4 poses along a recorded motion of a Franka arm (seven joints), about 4.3 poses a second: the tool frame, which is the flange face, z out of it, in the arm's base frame.
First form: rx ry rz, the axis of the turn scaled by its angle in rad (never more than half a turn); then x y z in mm.
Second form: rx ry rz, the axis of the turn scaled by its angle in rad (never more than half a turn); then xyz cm. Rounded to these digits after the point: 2 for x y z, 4 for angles.
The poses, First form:
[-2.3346 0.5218 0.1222 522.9 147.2 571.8]
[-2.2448 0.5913 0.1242 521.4 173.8 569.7]
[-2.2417 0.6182 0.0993 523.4 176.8 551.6]
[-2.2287 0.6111 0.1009 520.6 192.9 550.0]
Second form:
[-2.3346 0.5218 0.1222 52.29 14.72 57.18]
[-2.2448 0.5913 0.1242 52.14 17.38 56.97]
[-2.2417 0.6182 0.0993 52.34 17.68 55.16]
[-2.2287 0.6111 0.1009 52.06 19.29 55.00]

